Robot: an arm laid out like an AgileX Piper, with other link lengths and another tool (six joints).
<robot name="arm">
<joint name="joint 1" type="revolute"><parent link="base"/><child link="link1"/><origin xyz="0 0 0.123" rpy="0 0 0"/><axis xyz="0 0 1"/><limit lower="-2.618" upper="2.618"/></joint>
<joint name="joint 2" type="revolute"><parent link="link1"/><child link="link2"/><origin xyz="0 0 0" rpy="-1.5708 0 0"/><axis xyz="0 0 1"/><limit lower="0" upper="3.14"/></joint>
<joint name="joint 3" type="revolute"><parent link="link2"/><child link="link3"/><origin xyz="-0.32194 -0.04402 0" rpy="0 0 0"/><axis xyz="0 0 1"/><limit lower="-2.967" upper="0"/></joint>
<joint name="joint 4" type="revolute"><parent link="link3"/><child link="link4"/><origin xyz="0.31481 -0.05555 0" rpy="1.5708 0 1.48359"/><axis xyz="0 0 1"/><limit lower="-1.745" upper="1.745"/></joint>
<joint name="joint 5" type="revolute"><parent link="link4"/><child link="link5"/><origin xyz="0 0 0" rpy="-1.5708 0 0"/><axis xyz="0 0 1"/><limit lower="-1.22" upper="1.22"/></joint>
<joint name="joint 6" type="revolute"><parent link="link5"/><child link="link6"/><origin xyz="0 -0.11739 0" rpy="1.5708 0 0"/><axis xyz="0 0 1"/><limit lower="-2.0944" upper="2.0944"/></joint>
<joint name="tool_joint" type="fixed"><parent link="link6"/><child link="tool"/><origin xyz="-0.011 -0.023 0.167" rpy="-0.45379 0 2.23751"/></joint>
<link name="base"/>
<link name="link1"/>
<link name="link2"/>
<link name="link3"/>
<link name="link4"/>
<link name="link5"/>
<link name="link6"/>
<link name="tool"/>
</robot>
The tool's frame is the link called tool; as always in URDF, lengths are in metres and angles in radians.
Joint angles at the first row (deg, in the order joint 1, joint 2, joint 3, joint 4, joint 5, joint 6):
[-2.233 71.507 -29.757 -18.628 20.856 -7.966]
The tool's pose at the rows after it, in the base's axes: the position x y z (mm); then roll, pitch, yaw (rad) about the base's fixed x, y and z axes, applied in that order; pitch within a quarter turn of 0, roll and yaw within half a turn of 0:
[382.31, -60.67, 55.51, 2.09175, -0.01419, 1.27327]
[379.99, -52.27, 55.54, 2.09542, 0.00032, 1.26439]
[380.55, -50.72, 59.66, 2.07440, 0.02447, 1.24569]
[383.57, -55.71, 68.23, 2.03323, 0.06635, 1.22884]
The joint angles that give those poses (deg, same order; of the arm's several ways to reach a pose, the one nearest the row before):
[-0.151 71.507 -30.610 -23.267 22.618 -2.011]
[3.254 71.506 -30.722 -28.366 24.709 5.418]
[6.244 71.507 -30.722 -35.668 26.509 14.569]
[8.656 71.506 -30.723 -44.276 28.628 23.501]

